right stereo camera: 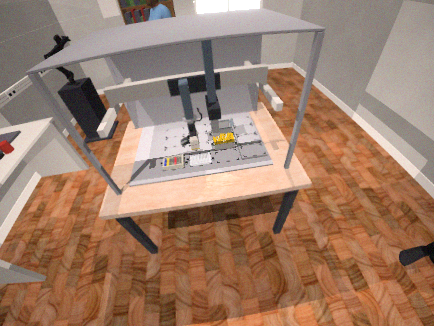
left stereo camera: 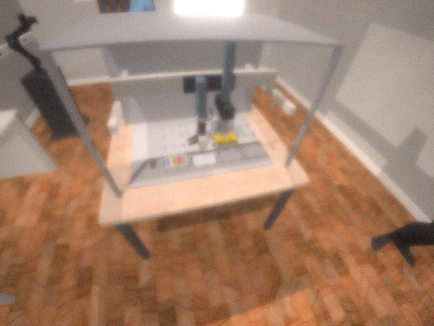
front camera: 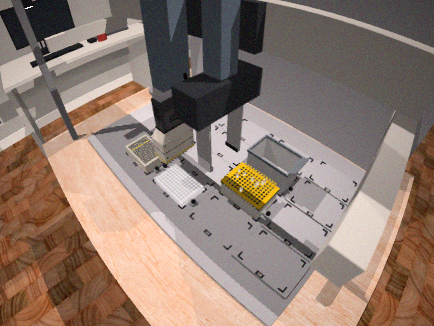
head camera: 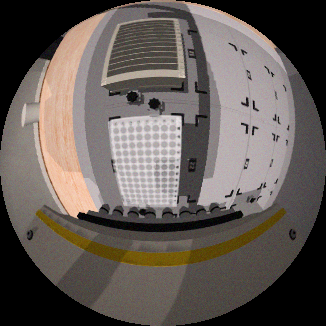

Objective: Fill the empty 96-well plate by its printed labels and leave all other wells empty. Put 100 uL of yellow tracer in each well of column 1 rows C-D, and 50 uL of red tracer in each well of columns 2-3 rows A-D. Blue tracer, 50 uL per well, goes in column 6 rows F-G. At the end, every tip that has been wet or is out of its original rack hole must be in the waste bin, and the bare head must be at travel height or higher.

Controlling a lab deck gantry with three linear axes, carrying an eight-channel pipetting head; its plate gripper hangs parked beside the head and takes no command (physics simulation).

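The white 96-well plate [front camera: 179,185] [head camera: 147,162] [left stereo camera: 204,159] [right stereo camera: 200,160] lies flat at the front of the deck; no colour shows in its wells. The tracer reservoir [front camera: 138,159] [head camera: 145,79] [right stereo camera: 173,162] stands beside it, with blue, yellow and red strips in the stereo views. The pipetting head [front camera: 172,142] [head camera: 160,227] [right stereo camera: 194,142] hangs behind the plate, near the reservoir. Its nozzle row shows in the head view; whether it carries tips cannot be told. The parked plate gripper [front camera: 219,158] has its two paddles apart, with nothing between them.
The yellow tip rack [front camera: 250,185] [left stereo camera: 225,138] [right stereo camera: 223,138] holds a few scattered pale tips and stands right of the plate. The grey waste bin [front camera: 270,162] is behind it. Black knobs [head camera: 132,96] [head camera: 154,104] stick up between reservoir and plate.
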